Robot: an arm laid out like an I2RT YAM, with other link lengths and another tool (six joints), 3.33 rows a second.
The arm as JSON. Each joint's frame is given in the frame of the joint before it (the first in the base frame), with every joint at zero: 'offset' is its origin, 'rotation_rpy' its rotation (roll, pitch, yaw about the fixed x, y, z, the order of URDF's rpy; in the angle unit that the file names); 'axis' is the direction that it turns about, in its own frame. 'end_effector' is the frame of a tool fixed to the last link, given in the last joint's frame.
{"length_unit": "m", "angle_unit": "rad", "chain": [
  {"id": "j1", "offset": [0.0, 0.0, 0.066], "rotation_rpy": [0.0, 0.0, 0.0], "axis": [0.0, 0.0, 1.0]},
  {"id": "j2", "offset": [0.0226, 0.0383, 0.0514], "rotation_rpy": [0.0, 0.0, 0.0], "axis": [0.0, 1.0, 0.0]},
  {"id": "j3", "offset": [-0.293, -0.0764, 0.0], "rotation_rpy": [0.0, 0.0, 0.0], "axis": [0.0, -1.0, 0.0]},
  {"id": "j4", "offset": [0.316, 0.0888, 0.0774], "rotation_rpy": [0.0, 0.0, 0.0], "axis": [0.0, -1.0, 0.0]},
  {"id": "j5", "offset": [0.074, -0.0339, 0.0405], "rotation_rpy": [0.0, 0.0, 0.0], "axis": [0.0, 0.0, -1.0]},
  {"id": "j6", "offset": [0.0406, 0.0, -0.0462], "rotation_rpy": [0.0, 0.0, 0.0], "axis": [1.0, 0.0, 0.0]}
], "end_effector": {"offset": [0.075, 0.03, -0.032], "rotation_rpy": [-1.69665, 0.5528, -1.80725]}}
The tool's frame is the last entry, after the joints.
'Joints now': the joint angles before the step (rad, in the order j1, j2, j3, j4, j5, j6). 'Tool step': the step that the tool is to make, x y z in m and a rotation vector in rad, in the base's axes. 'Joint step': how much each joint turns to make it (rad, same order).
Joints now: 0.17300 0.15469 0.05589 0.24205 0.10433 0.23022
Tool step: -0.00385 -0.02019 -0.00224 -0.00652 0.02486 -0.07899
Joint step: -0.07975 -0.10451 -0.00037 -0.12932 -0.00116 -0.00305
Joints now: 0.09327 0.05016 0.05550 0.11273 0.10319 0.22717
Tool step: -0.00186 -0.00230 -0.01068 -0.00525 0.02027 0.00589
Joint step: -0.02366 -0.04501 -0.02402 -0.04158 -0.02976 -0.00039
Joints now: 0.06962 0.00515 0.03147 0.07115 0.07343 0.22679
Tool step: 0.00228 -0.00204 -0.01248 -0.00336 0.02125 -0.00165
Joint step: -0.01642 -0.00040 -0.02631 0.00455 -0.01490 -0.00076
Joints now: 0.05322 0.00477 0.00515 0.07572 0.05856 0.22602
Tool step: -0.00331 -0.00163 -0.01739 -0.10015 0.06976 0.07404
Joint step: -0.06716 0.00005 0.00001 -0.07320 -0.14498 -0.09308
